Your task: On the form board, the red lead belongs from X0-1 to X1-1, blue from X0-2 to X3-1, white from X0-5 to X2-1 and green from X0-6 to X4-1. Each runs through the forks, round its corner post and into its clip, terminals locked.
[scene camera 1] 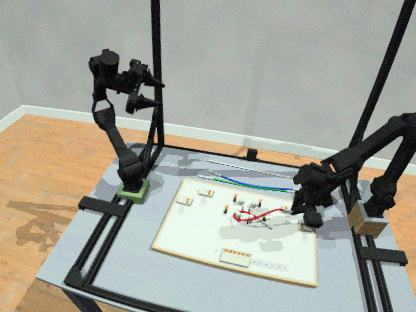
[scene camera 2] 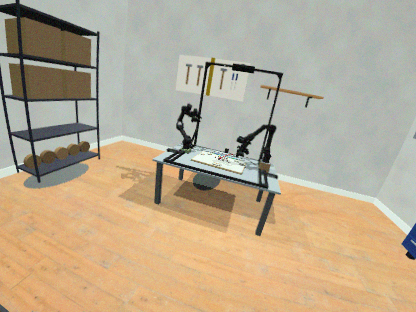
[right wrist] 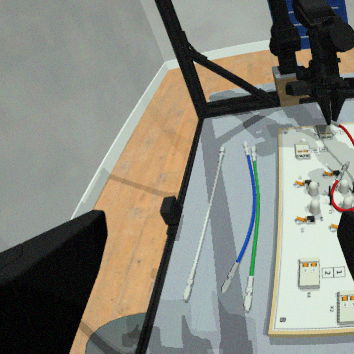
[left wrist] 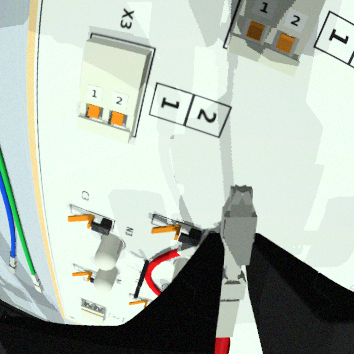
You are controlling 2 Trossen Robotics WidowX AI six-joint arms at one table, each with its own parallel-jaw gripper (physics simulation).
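Places are measured from the left arm's base along level axes (x ahead, y left, z up), in millimetres.
Where they show: left gripper, between the fingertips: [scene camera 1: 291, 212] [scene camera 2: 236, 157] [right wrist: 330, 124] [left wrist: 232, 244]; right gripper, between the fingertips: [scene camera 1: 162, 95] [scene camera 2: 201, 120] [right wrist: 228, 224]; left arm's base, origin of its link: [scene camera 1: 373, 210] [scene camera 2: 265, 161] [right wrist: 288, 69]; right arm's base, origin of its link: [scene camera 1: 132, 186] [scene camera 2: 185, 148].
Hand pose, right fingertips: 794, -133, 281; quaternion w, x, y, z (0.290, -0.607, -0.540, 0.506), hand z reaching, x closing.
Note:
Things, the pixels of their top centre, and the offset from my right fingertips, as dx, dy, dz. "spot": a spot on its surface instead.
- form board, centre of its top: [left wrist: 213, 287] [scene camera 1: 242, 225] [scene camera 2: 220, 160] -316, +193, -363
- two-way block, a spot on its surface: [left wrist: 260, 55] spot: -523, +168, -353
- block X3, a spot on its surface: [left wrist: 117, 65] spot: -505, +105, -354
- blue lead, a spot on its surface: [right wrist: 256, 200] spot: -364, -23, -376
- white lead, a spot on its surface: [right wrist: 205, 222] [scene camera 1: 245, 168] spot: -320, -132, -376
- Block X0, a spot on its surface: [scene camera 1: 235, 258] spot: -299, +331, -354
- Block X4, a spot on its surface: [right wrist: 309, 275] spot: -161, +61, -354
- block X2, a spot on its surface: [right wrist: 346, 309] spot: -91, +113, -354
My left gripper [scene camera 1: 294, 211] [left wrist: 232, 244] [right wrist: 330, 124] is shut on a terminal of the red lead [scene camera 1: 260, 217] [left wrist: 152, 270] [right wrist: 334, 197], low over the form board [scene camera 1: 195, 232] [right wrist: 292, 250]. In the left wrist view the terminal points away from the fingers, below a two-way block [left wrist: 260, 55] and right of block X3 [left wrist: 117, 65]. The lead curves back among the forks and posts. The blue lead [scene camera 1: 232, 181] [right wrist: 255, 200], green lead [scene camera 1: 220, 180] [right wrist: 257, 215] and white lead [scene camera 1: 250, 168] [right wrist: 205, 222] lie beside the board. My right gripper [scene camera 1: 161, 95] is open and raised.
Block X0 [scene camera 1: 235, 258] sits at the board's near edge. Block X4 [right wrist: 309, 275] and block X2 [right wrist: 346, 309] sit at the end by the right arm. Orange-tipped clips [left wrist: 165, 229] and pale round posts [left wrist: 107, 252] stand mid-board. The black frame [scene camera 1: 157, 65] rises behind the table.

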